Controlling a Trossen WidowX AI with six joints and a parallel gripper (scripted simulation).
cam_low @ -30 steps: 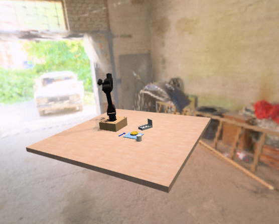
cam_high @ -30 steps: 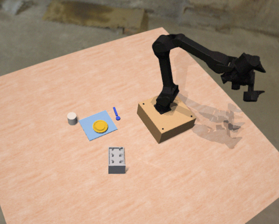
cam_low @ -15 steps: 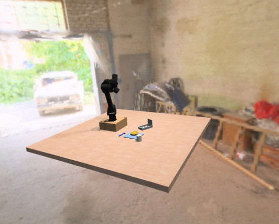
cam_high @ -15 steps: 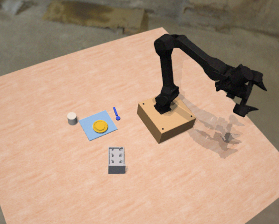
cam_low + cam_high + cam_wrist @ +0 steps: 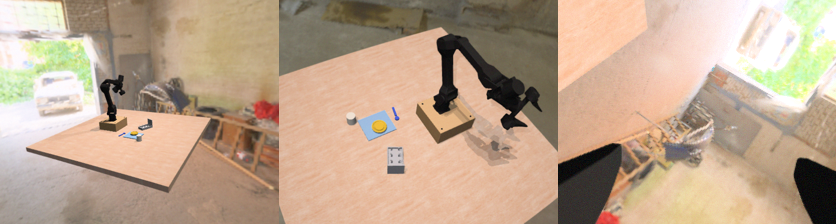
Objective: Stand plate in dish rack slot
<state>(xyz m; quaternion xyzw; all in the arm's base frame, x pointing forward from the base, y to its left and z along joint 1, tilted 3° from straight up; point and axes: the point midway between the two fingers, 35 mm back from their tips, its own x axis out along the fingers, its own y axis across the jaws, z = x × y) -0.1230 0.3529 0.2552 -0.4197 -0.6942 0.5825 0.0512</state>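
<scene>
Right now my gripper tip is 450 mm short of the yellow plate, 450 mm to the left of it and 320 mm above it. From my gripper tip the other things lie so: white cylinder cup (550 mm ahead, 550 mm to the right, 310 mm below); then blue spoon (340 mm ahead, 480 mm to the right, 330 mm below); then grey dish rack (470 mm ahead, 260 mm to the right, 310 mm below).
</scene>
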